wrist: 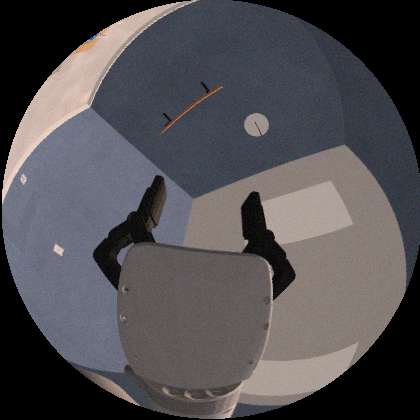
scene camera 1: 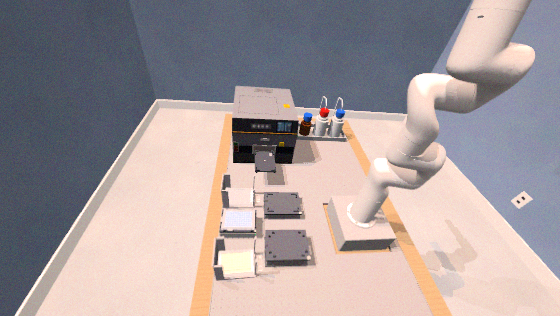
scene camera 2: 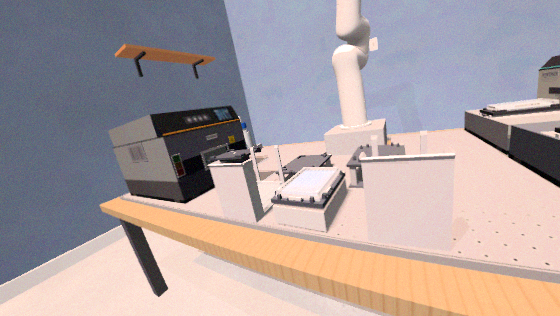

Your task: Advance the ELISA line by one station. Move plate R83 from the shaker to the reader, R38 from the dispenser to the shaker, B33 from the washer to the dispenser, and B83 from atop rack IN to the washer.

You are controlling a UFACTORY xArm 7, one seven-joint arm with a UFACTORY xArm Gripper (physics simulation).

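Places are measured from the arm's base along level axes (x ahead, y right, z down), in centimetres.
Pixels of known places: gripper, between the fingertips: [wrist: 206, 191]; arm's base, origin of its link: [scene camera 1: 360, 215] [scene camera 2: 355, 126].
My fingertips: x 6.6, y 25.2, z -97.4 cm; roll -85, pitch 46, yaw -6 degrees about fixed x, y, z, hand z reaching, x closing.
For each thing: its middle in the pictures, then the offset to it from my fingertips. "spot": a spot on its surface instead.
- clear bluish plate, middle of its body: [scene camera 2: 310, 180] [scene camera 1: 238, 219] dx +43.7, dy -34.6, dz +100.0 cm
- pale yellow plate-like surface, a spot on its surface: [scene camera 1: 236, 262] spot: dx +40.8, dy -50.1, dz +103.3 cm
- far white rack, a spot on its surface: [scene camera 2: 234, 192] spot: dx +53.8, dy -22.8, dz +99.6 cm
- grey instrument, middle of its body: [scene camera 2: 182, 150] [scene camera 1: 263, 123] dx +44.2, dy +25.1, dz +92.6 cm
- white plate, middle of its body: [scene camera 2: 519, 105] dx -14.3, dy -72.3, dz +96.5 cm
My gripper [wrist: 206, 191] is open and empty, tilted toward wall and ceiling, away from the bench; it does not show in the scene views. A clear bluish plate [scene camera 1: 238, 220] [scene camera 2: 312, 181] sits on a low white station with a dark top frame. A pale yellow plate-like surface [scene camera 1: 236, 262] lies in the near white rack [scene camera 1: 219, 259] [scene camera 2: 407, 200]. The far white rack [scene camera 1: 226, 189] [scene camera 2: 234, 192] has a white floor. A boxy black and grey instrument [scene camera 1: 265, 125] [scene camera 2: 170, 150] has its dark tray [scene camera 1: 265, 161] out, with no plate on it. Another white plate [scene camera 2: 522, 106] sits on a grey device at the right. Plate names are unreadable.
Two low dark stations [scene camera 1: 282, 204] [scene camera 1: 287, 245] stand between the racks and the arm's base [scene camera 1: 362, 227] [scene camera 2: 356, 137]. Several capped bottles [scene camera 1: 321, 125] stand beside the instrument. A wooden shelf [scene camera 2: 165, 54] [wrist: 190, 109] is on the wall. The arm rises high at the right of scene view 1.
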